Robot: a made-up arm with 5 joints.
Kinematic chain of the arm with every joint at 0, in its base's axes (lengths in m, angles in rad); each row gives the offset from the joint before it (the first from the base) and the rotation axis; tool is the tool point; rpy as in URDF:
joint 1: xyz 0.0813 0 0.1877 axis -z
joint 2: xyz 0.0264 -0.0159 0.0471 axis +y
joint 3: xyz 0.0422 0 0.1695 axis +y
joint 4: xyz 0.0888 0 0.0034 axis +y
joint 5: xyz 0.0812 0.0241 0 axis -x
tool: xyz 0 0 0 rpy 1.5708 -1.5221 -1.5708
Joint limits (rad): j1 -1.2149..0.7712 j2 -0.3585..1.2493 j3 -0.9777..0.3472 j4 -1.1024..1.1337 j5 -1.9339..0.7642
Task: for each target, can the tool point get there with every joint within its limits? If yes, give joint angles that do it. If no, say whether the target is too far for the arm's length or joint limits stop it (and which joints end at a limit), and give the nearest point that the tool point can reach.
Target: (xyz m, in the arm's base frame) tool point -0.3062 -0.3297 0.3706
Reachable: no: too far | nearest point 0.0516 -0.0253 0.5480 | short by 0.502 m
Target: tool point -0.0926 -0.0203 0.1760
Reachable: no: joint limits stop it (at a limit: joint 1, joint 2, joint 3, joint 4) | nearest point 0.1179 0.1221 0.1270 | short by 0.259 m
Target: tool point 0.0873 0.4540 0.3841
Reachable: no: too far | nearest point 0.1945 0.3280 0.3540 | short by 0.168 m
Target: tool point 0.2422 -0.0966 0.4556
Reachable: yes | joints 0.5842 -0.2029 -0.3688 0.6290 -0.0274
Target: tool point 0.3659 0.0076 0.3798
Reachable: yes | joints 0.0020 0.2876 -0.1584 -0.1604 -1.4277
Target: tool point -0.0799 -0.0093 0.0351
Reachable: no: joint limits stop it (at a limit: joint 1, joint 2, joint 3) | nearest point 0.1182 0.1229 0.1251 | short by 0.255 m
